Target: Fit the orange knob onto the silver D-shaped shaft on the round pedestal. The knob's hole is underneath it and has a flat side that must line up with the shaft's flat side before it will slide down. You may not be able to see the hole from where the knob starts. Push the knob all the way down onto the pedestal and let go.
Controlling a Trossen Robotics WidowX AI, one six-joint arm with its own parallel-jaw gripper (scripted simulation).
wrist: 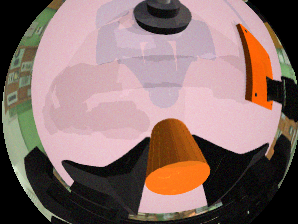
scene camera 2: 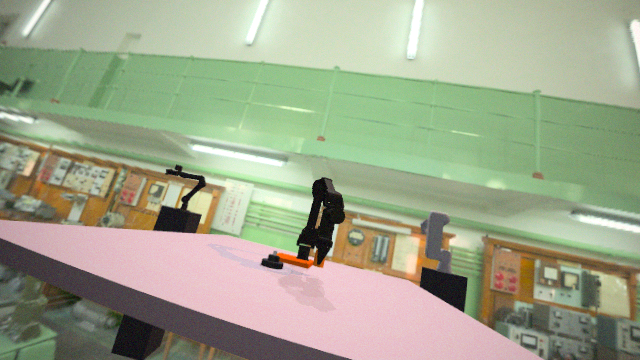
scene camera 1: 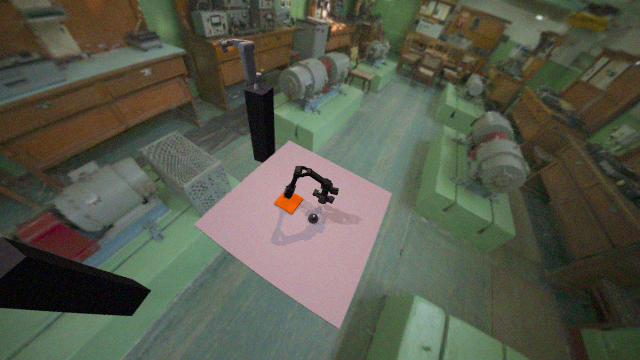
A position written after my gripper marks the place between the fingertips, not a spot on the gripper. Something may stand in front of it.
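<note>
An orange knob (wrist: 176, 165) is present; scene camera 1 does not show the knob, hidden by my gripper. The knob is carried by my gripper (wrist: 170, 140).
</note>
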